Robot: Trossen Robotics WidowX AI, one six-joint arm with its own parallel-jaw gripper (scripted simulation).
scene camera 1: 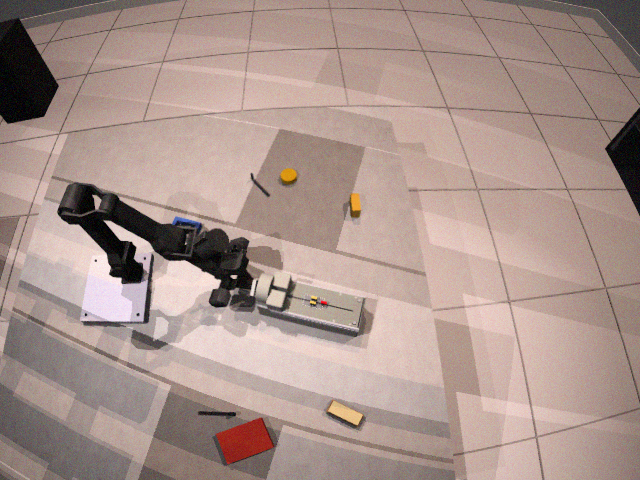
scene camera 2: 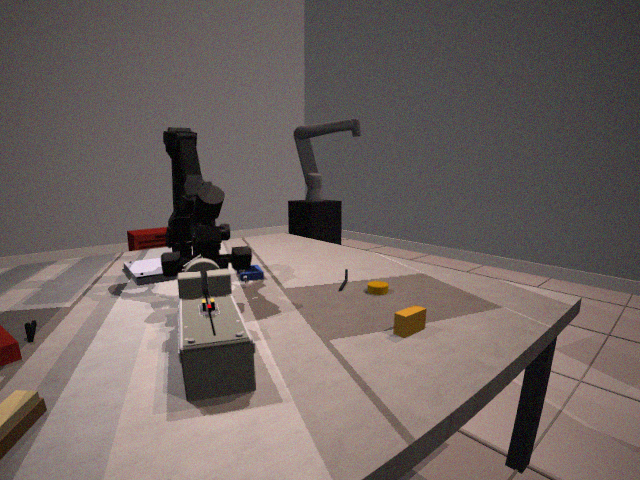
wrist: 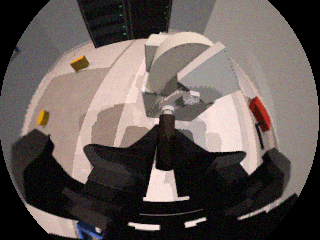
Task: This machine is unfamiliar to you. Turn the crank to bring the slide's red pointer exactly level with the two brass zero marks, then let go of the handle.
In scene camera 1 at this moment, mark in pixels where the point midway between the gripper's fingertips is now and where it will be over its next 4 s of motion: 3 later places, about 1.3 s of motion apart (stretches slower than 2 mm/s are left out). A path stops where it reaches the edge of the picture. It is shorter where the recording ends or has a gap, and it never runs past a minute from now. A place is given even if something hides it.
The gripper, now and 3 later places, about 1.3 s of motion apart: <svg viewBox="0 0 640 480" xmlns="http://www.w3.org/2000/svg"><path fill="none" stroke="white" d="M254 286L246 262L297 293L254 263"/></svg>
